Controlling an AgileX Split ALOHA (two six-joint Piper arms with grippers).
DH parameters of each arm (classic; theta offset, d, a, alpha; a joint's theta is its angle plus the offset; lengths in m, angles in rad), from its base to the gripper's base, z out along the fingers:
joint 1: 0 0.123 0 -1.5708
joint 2: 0.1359 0 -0.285 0
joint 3: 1.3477 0 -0.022 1.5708
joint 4: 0 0.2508 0 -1.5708
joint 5: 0 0 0.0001 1.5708
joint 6: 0 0.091 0 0
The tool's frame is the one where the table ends.
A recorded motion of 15 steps. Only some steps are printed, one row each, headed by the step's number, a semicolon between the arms.
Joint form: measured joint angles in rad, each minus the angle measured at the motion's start. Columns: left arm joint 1, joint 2, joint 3, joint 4, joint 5, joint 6; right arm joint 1, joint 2, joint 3, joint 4, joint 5, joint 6.
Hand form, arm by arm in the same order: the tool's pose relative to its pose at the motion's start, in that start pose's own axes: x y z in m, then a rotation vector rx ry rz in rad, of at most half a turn. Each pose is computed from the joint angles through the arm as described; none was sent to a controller.
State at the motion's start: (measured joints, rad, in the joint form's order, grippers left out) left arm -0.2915 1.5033 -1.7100 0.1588 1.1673 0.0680; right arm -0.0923 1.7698 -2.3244 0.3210 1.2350 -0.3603
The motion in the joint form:
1: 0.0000 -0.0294 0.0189 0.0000 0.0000 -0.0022; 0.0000 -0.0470 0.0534 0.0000 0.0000 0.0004
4: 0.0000 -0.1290 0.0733 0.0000 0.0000 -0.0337; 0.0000 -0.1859 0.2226 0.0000 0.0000 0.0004
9: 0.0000 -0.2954 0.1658 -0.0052 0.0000 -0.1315; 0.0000 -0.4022 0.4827 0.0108 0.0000 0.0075
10: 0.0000 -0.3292 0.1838 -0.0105 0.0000 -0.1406; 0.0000 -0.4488 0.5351 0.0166 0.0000 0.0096
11: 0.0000 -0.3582 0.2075 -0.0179 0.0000 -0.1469; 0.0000 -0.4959 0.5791 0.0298 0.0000 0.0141
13: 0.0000 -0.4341 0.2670 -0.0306 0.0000 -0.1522; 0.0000 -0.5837 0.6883 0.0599 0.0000 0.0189
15: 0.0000 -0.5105 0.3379 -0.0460 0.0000 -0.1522; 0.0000 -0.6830 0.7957 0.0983 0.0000 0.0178
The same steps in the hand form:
1: 0.0045 0.0006 -0.0082 -0.0013 -0.0103 -0.0037; 0.0035 0.0044 -0.0109 -0.0015 0.0059 0.0023
4: 0.0194 0.0029 -0.0370 -0.0063 -0.0548 -0.0418; 0.0194 0.0176 -0.0393 -0.0087 0.0339 0.0113
9: 0.0493 0.0050 -0.0803 -0.0034 -0.1281 -0.1519; 0.0534 0.0404 -0.0800 -0.0282 0.0709 0.0354
10: 0.0559 0.0049 -0.0886 0.0012 -0.1438 -0.1649; 0.0614 0.0458 -0.0887 -0.0345 0.0743 0.0414
11: 0.0627 0.0041 -0.0934 0.0084 -0.1492 -0.1743; 0.0682 0.0520 -0.0991 -0.0451 0.0671 0.0498
13: 0.0807 0.0024 -0.1055 0.0201 -0.1655 -0.1858; 0.0869 0.0634 -0.1115 -0.0757 0.0769 0.0726
15: 0.1006 -0.0003 -0.1133 0.0345 -0.1710 -0.1913; 0.1067 0.0769 -0.1272 -0.1106 0.0714 0.0886

